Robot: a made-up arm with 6 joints. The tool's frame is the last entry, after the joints.
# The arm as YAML. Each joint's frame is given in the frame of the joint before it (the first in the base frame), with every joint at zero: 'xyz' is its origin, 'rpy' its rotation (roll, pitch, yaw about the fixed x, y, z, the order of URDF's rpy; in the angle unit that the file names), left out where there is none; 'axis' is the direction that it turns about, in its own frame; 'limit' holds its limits. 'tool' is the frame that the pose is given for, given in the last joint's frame.
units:
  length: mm
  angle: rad
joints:
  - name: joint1
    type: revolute
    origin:
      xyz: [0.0, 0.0, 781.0]
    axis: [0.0, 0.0, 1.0]
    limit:
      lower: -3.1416
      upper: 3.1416
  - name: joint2
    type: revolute
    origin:
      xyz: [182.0, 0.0, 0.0]
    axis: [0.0, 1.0, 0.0]
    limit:
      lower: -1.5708
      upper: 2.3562
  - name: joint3
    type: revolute
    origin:
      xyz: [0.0, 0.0, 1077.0]
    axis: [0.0, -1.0, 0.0]
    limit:
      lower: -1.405
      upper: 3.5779
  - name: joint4
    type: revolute
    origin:
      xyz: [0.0, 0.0, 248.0]
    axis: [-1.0, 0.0, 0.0]
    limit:
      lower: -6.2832
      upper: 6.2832
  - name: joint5
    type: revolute
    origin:
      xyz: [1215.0, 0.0, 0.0]
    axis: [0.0, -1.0, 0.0]
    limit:
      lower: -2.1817
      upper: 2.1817
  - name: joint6
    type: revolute
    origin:
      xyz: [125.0, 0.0, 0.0]
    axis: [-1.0, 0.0, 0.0]
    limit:
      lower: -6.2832
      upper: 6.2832
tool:
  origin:
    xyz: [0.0, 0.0, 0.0]
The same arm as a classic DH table. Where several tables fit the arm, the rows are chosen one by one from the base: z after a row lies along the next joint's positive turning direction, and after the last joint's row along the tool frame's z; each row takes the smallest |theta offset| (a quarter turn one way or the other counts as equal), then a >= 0, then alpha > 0; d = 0 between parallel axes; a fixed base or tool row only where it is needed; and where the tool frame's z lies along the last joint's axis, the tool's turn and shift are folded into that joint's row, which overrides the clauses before.
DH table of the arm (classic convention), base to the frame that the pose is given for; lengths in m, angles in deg. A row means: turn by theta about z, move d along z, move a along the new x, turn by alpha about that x. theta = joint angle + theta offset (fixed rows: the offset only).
joint1: a 0.182; alpha -90; d 0.781; theta0 0
joint2: a 1.077; alpha 180; d 0; theta0 -90
joint3: a 0.248; alpha -90; d 0; theta0 0
joint4: a 0; alpha 90; d -1.215; theta0 0
joint5: a 0; alpha -90; d 0; theta0 0
joint6: a 0; alpha 90; d -0.125; theta0 90
tool (fixed): a 0; alpha 0; d 0; theta0 -90
Joint limits (deg, base to tool): -180..180 -90..135 -80.5..205 -360..360 -125..125 -360..360

